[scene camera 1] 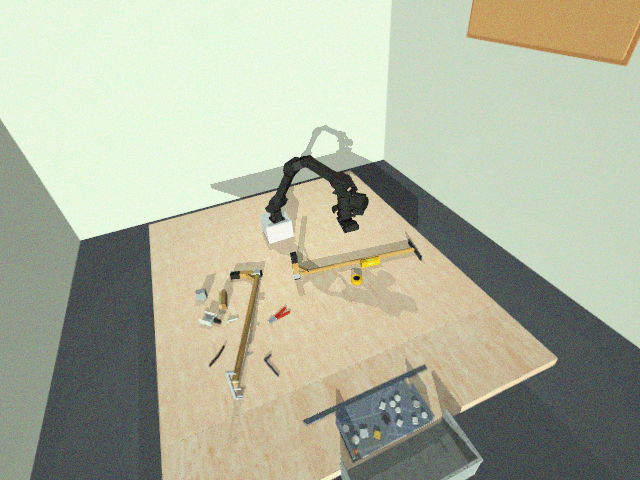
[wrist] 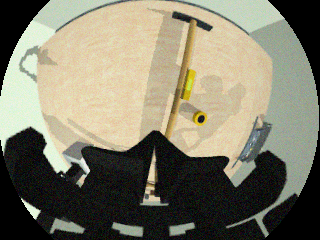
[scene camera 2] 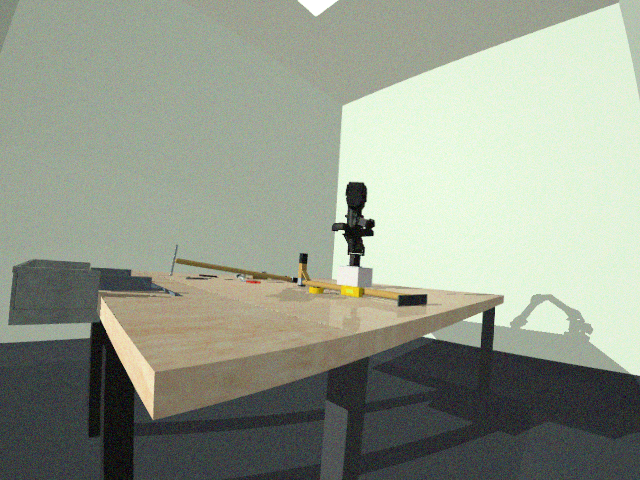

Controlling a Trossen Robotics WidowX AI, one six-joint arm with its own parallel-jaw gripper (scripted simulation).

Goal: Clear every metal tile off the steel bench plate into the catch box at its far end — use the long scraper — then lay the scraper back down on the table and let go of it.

Path:
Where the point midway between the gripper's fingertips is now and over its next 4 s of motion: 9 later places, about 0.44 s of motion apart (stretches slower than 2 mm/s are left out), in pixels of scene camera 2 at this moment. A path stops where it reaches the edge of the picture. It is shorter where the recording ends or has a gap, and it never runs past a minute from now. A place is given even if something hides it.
My gripper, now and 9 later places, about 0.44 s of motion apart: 352, 252; 351, 261; 351, 270; 350, 279; 350, 288; 348, 290; 347, 290; 344, 290; 342, 290; 339, 290

